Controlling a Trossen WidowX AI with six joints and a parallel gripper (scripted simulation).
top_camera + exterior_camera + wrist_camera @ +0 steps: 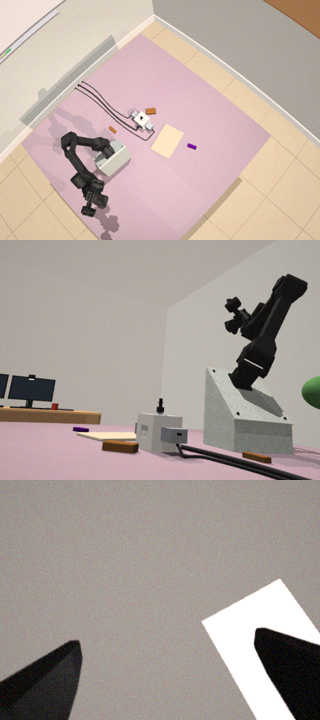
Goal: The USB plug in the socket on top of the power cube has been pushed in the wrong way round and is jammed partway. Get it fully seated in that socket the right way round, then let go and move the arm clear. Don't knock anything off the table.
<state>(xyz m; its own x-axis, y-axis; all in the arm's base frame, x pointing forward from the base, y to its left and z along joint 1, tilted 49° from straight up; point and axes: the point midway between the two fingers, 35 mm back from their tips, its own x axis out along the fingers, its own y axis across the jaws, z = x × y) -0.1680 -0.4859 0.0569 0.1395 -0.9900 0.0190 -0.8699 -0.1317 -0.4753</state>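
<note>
The black USB plug lies 52 cm below my gripper tip, 49 cm ahead of it and 40 cm to the left of it. From my gripper tip the other things lie so: purple block 62 cm ahead, 61 cm below, 6 cm to the left; socket 55 cm below, 49 cm ahead, 40 cm to the left; cream board 61 cm below, 53 cm ahead, 19 cm to the left.
</note>
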